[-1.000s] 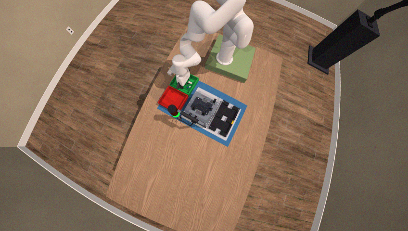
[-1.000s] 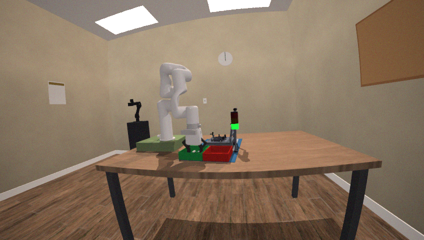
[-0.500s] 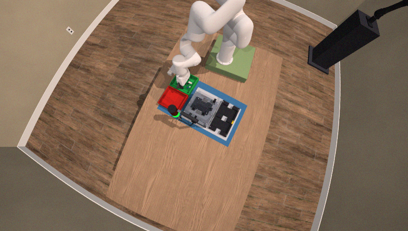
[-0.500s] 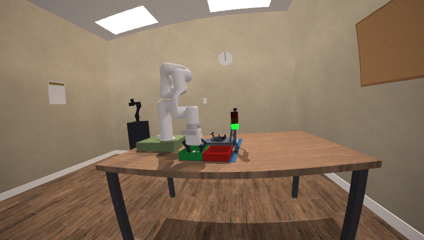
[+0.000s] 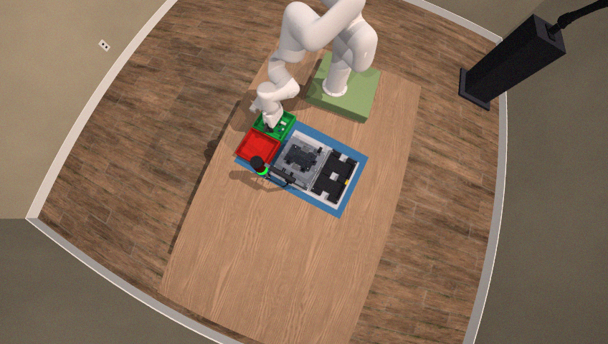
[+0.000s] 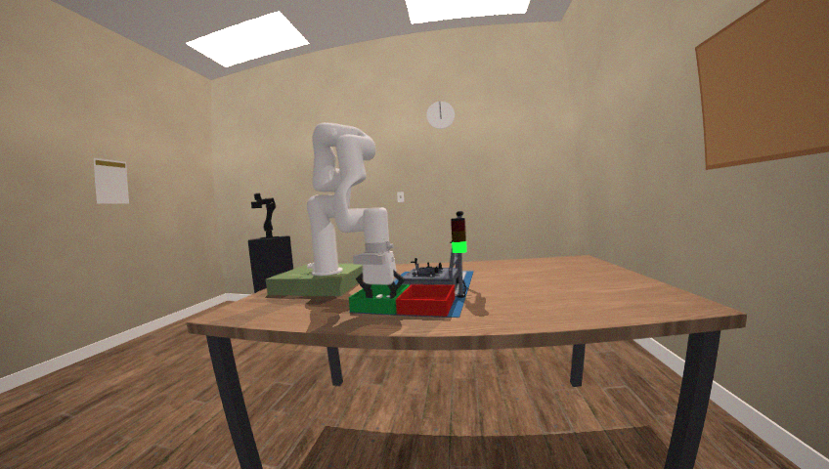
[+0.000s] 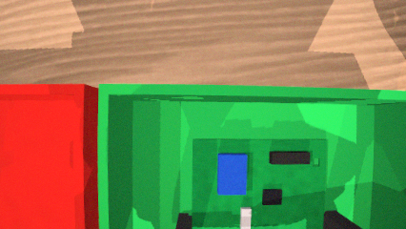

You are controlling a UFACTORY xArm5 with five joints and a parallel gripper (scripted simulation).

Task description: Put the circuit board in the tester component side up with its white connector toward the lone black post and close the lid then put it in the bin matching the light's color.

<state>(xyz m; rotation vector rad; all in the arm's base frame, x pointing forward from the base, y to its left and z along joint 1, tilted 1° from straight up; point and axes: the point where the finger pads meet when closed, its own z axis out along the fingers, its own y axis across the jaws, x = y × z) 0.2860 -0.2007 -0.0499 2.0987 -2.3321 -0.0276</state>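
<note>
Now: the green bin right at my hand. From my hand the other things lie so: clear lid 240 mm ahead, 180 mm to the left, 170 mm above; then green circuit board 10 mm below; then red bin 150 mm ahead, 20 mm to the right.
</note>
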